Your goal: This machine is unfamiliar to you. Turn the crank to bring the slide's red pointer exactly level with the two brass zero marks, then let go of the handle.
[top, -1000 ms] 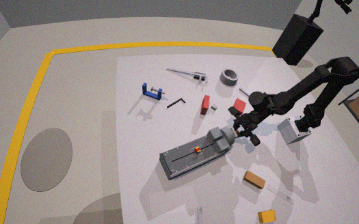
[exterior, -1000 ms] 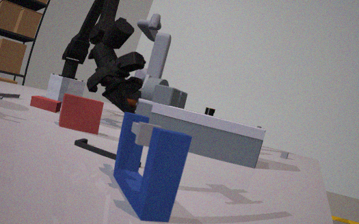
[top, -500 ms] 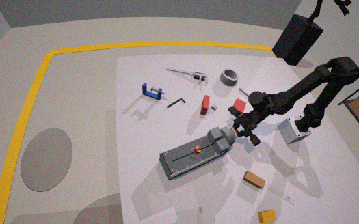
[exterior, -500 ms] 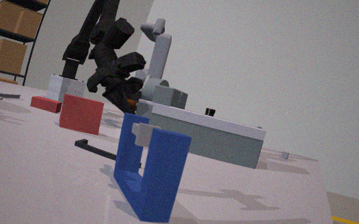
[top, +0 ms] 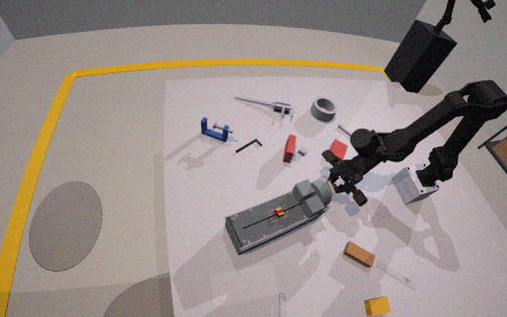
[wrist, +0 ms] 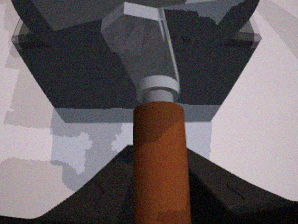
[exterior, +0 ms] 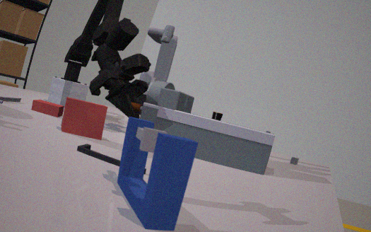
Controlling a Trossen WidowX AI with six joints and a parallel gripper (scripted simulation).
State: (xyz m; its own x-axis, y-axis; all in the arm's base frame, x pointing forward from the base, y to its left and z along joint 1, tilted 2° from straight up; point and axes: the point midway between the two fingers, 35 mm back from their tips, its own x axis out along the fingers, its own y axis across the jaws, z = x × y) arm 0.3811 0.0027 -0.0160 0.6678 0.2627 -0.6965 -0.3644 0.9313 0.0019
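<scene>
The red pointer is 160 mm ahead of my gripper tip, 60 mm to the left of it and 50 mm above it. From my gripper tip the other things lie so: crank handle: 20 mm behind, 10 mm to the right, 30 mm above; tan block: 80 mm behind, 190 mm to the left, 20 mm below; black hex key: 180 mm ahead, 210 mm to the right, 30 mm below.
</scene>
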